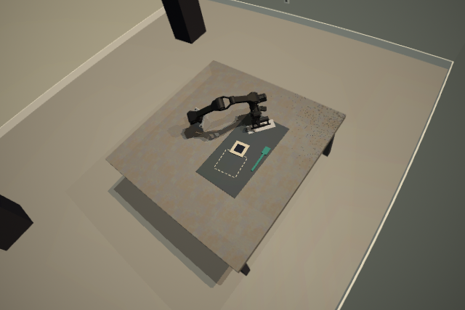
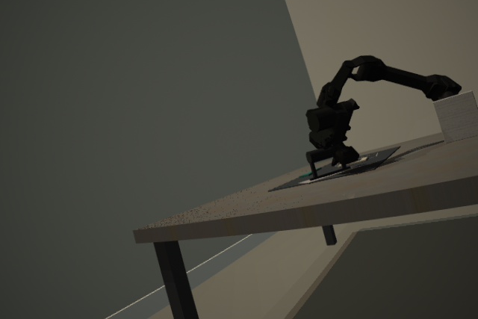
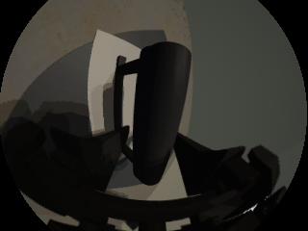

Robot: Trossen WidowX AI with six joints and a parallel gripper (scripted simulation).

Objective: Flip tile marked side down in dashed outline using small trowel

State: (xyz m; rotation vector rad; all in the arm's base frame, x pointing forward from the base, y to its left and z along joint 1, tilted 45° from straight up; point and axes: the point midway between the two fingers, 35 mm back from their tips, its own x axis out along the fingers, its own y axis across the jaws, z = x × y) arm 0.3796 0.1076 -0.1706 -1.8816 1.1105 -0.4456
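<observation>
The black-handled float lies 2 cm behind my gripper tip, 2 cm to the left of it and 1 cm below it. Also, from my gripper tip: dark mat 20 cm to the right, 7 cm below; green trowel 14 cm ahead, 18 cm to the right, 5 cm below; cream tile 3 cm behind, 21 cm to the right, 4 cm below.
</observation>
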